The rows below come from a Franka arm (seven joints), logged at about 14 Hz.
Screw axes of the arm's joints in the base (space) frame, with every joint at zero. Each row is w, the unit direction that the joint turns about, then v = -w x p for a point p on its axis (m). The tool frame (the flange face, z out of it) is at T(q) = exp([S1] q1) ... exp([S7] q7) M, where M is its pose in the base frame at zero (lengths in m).
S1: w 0 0 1 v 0 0 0
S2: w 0 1 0 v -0.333 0 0
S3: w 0 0 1 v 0 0 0
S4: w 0 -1 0 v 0.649 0 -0.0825
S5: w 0 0 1 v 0 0 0
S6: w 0 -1 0 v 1.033 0 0
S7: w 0 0 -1 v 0 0.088 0
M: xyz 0.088 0 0.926 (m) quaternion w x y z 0 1 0 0
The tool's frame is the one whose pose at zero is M.
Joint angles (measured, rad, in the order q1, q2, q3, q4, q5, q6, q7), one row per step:
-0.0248, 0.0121, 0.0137, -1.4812, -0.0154, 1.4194, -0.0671
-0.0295, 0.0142, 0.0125, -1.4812, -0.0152, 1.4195, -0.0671
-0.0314, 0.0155, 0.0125, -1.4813, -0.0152, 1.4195, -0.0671
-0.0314, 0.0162, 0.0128, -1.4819, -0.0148, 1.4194, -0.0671
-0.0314, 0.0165, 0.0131, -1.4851, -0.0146, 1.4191, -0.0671
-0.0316, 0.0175, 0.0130, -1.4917, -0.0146, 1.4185, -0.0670
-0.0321, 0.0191, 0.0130, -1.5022, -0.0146, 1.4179, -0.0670
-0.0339, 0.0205, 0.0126, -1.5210, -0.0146, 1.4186, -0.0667
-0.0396, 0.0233, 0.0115, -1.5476, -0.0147, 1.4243, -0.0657
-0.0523, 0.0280, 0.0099, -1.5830, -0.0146, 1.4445, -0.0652
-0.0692, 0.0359, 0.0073, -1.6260, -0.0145, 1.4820, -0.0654
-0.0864, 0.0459, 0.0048, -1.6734, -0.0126, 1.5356, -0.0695
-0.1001, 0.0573, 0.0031, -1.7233, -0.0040, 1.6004, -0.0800
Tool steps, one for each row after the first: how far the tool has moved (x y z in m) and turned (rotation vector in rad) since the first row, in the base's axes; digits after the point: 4 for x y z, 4 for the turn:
0.0006, -0.0032, -0.0011, 0.0002, 0.0020, -0.0059
0.0010, -0.0042, -0.0019, 0.0003, 0.0034, -0.0078
0.0012, -0.0040, -0.0025, 0.0007, 0.0048, -0.0075
0.0013, -0.0039, -0.0042, 0.0010, 0.0086, -0.0071
0.0014, -0.0040, -0.0078, 0.0011, 0.0168, -0.0076
0.0017, -0.0043, -0.0135, 0.0013, 0.0295, -0.0081
0.0019, -0.0055, -0.0228, 0.0016, 0.0490, -0.0106
0.0024, -0.0092, -0.0360, 0.0021, 0.0727, -0.0183
0.0042, -0.0171, -0.0533, 0.0032, 0.0925, -0.0328
0.0074, -0.0279, -0.0747, 0.0047, 0.1059, -0.0515
0.0113, -0.0388, -0.0984, 0.0083, 0.1096, -0.0665
0.0154, -0.0468, -0.1233, 0.0188, 0.1056, -0.0720

